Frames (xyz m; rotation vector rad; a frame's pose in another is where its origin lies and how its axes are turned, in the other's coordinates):
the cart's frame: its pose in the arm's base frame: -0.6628 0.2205 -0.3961 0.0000 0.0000 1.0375
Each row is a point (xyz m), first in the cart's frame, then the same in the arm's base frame.
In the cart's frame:
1: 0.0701 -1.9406 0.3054
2: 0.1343 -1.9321 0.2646
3: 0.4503 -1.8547 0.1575
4: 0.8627 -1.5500 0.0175
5: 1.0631 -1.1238 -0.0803
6: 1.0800 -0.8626 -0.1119
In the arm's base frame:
1: 1.0440 -0.7057 -0.0907
2: 1.0693 -0.6461 -0.1315
3: 1.1633 -0.3346 -0.2386
4: 1.1105 0.1754 -0.3786
5: 0.8454 0.5647 -0.4764
6: 0.6291 0.7120 -0.5080

